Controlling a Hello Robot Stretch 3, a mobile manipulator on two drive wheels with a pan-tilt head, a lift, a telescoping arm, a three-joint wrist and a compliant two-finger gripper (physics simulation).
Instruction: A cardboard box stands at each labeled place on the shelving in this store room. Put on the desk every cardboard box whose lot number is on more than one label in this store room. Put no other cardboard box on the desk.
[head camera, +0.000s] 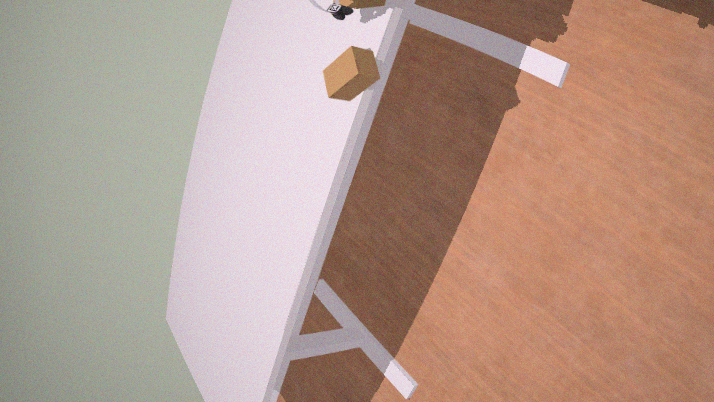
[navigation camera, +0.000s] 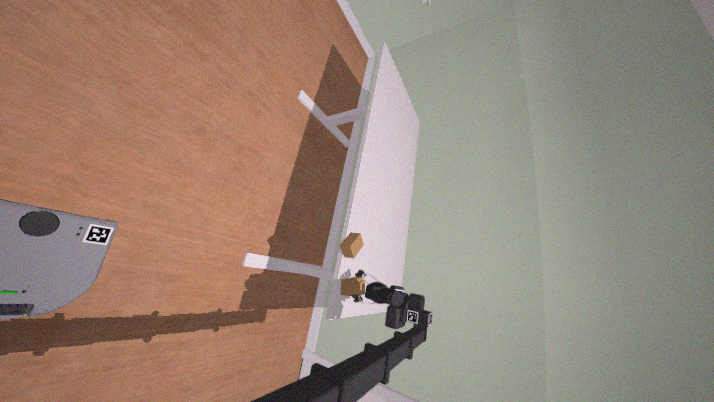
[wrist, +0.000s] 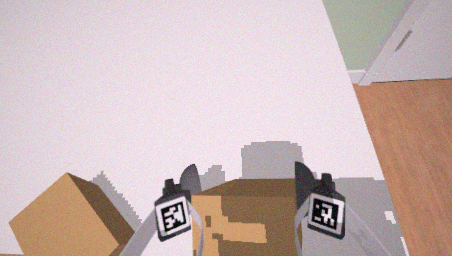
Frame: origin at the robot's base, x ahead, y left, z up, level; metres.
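Seen in the pictures: robot's base, origin of the base link: (navigation camera: 40, 222).
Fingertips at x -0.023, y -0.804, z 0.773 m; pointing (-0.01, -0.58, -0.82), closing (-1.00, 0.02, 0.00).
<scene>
Offsets run from my fingertips to a thing's middle. Level surfaces: height alone.
My gripper (navigation camera: 359, 286) (wrist: 244, 180) is shut on a cardboard box {dx -0.008, dy +0.030, dz +0.003 m} (navigation camera: 347, 287) (wrist: 260, 215), over the near end of the white desk {dz -0.053 m} (head camera: 250, 200) (navigation camera: 385, 170) (wrist: 175, 90). Whether the held box touches the desk top is hard to tell; its shadow falls close beside it. In the head view one black fingertip and a small part of this box show at the top edge. A second cardboard box {dx +0.154, dy +0.035, dz -0.028 m} (head camera: 350, 74) (navigation camera: 352, 245) (wrist: 65, 220) sits on the desk near its long front edge, apart from the held one. No label shows on either box.
The black arm (navigation camera: 350, 377) reaches in from the bottom of the navigation view. The grey robot base (navigation camera: 45, 265) stands on the wooden floor {dz -0.772 m} (head camera: 600, 200) (navigation camera: 150, 125) in front of the desk. A green wall (head camera: 90, 150) runs behind the desk. A pale door (wrist: 425, 45) is beyond its end.
</scene>
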